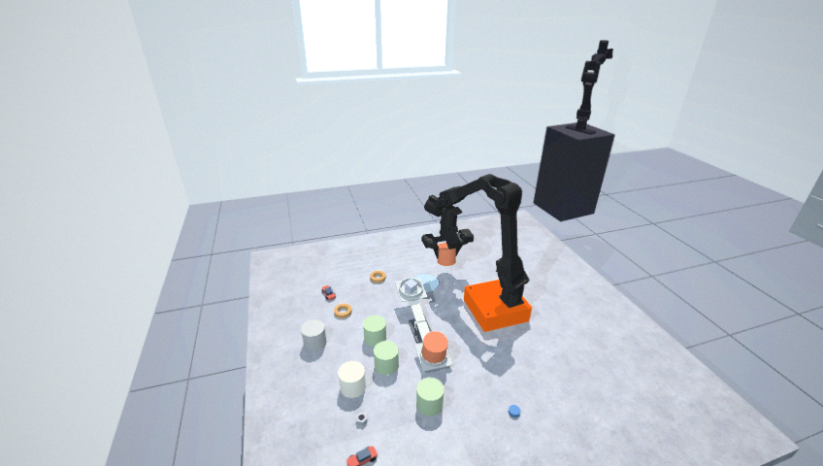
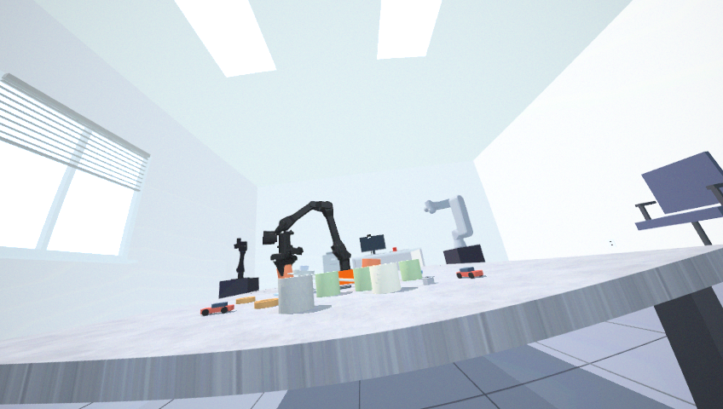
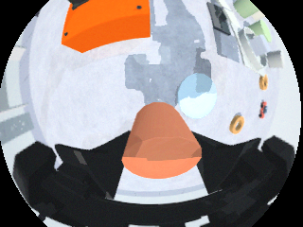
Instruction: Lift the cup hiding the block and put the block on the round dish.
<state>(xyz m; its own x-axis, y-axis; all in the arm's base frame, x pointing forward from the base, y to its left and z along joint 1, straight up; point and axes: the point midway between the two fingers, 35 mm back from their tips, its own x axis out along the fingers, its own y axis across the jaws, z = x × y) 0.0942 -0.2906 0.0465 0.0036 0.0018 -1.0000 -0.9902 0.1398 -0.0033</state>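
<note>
Right now the small pale block is 20 cm ahead of my gripper tip, 12 cm to the left of it and 1 cm above it. From my gripper tip the other things lie so: blue disc 11 cm ahead, 62 cm to the left, 7 cm below; small balance 22 cm ahead, 25 cm to the left, 3 cm below; pale blue round dish 10 cm ahead, 3 cm to the left, 7 cm below.
</note>
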